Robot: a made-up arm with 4 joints.
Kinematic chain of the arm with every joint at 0, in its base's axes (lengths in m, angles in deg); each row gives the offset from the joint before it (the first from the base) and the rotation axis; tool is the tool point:
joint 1: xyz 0 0 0.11 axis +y
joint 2: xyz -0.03 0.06 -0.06 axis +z
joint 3: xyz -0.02 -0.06 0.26 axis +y
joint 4: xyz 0.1 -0.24 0 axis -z
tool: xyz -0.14 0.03 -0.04
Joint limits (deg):
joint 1: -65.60..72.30
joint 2: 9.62..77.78
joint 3: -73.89..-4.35
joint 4: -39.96..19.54
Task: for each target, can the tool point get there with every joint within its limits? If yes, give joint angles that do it. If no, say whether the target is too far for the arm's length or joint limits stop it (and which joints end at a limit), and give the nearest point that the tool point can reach.
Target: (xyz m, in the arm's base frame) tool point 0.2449 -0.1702 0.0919
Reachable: yes | joints 39.77 48.22 -47.21 -22.03
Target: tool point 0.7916 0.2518 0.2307
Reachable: no: too far | nearest point 0.3649 -0.0069 0.1656 | short by 0.503 m
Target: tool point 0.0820 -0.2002 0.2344
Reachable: yes | joints 23.65 19.75 -27.19 2.65
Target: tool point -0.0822 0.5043 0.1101
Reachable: no: joint limits stop it (at a limit: joint 1, joint 2, joint 3, joint 4) | nearest point -0.0734 0.0245 0.3546 | short by 0.539 m
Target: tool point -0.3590 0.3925 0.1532
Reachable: no: joint limits stop it (at a limit: joint 1, joint 2, joint 3, joint 4) | nearest point -0.0734 0.0245 0.3546 | short by 0.508 m
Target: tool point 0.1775 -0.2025 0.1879
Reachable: yes | joints 26.58 39.75 -17.05 -12.16
